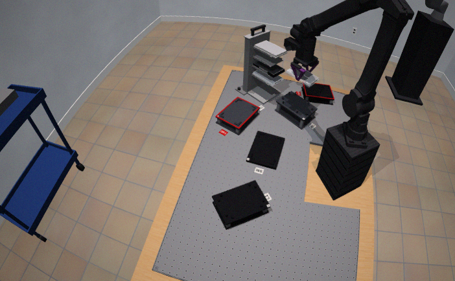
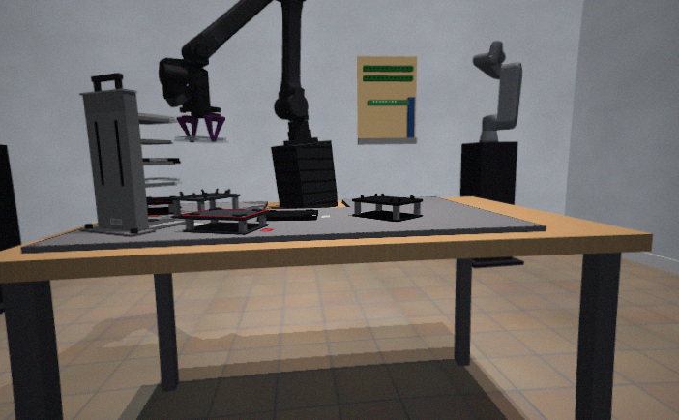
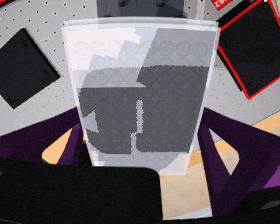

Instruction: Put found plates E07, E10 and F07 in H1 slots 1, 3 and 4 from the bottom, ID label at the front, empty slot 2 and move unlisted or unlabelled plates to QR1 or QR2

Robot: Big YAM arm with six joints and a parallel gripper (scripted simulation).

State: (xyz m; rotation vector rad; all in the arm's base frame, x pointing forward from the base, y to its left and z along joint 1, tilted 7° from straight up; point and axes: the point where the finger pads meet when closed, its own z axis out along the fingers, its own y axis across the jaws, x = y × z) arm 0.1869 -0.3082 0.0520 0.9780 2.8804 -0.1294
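My hand is 26 cm short of the red-rimmed quarantine nest, 8 cm to the right of it and 19 cm above it. The rest, counted from my hand: RG label: 8 cm behind, 7 cm to the left, 23 cm below; then dark plate: 15 cm ahead, 11 cm to the right, 6 cm below; then regrip nest: 17 cm below.
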